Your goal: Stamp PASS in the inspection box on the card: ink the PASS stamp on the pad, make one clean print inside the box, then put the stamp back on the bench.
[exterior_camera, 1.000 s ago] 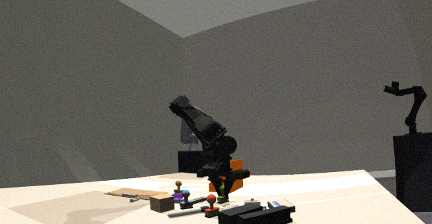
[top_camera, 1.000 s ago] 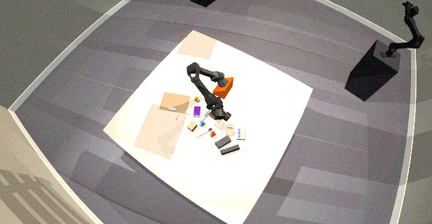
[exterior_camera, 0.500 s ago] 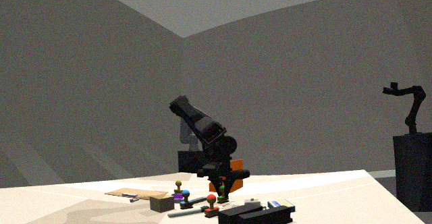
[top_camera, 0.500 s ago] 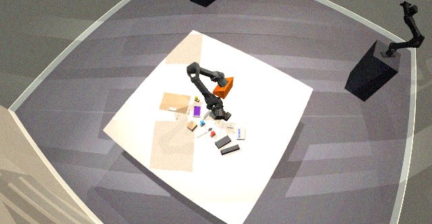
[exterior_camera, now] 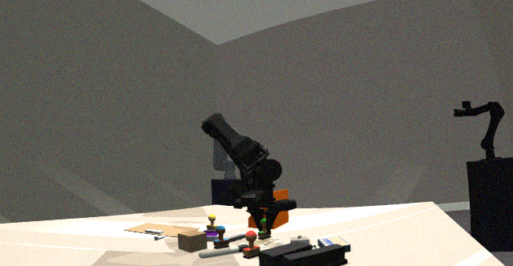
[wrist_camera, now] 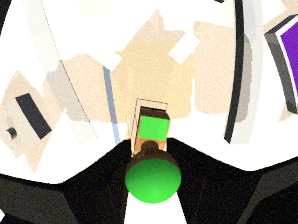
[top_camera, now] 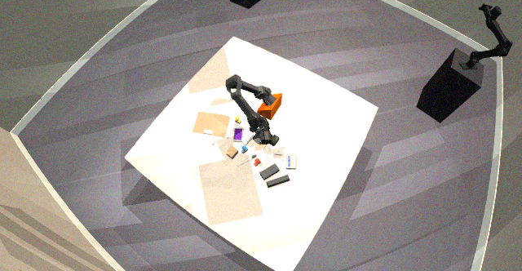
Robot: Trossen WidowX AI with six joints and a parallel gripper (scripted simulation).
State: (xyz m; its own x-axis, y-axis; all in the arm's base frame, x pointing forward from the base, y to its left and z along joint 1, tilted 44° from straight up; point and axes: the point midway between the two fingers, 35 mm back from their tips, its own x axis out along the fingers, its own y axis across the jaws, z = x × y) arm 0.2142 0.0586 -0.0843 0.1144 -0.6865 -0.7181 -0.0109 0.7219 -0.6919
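Now: the white card 2 cm ahead of my gripper tip and 3 cm below it. Also, from my gripper tip: blue-knobbed stamp 12 cm ahead, 6 cm to the right, 1 cm below; then red-knobbed stamp 14 cm ahead, 6 cm to the left, 1 cm below; then green-knobbed stamp right at my gripper tip.
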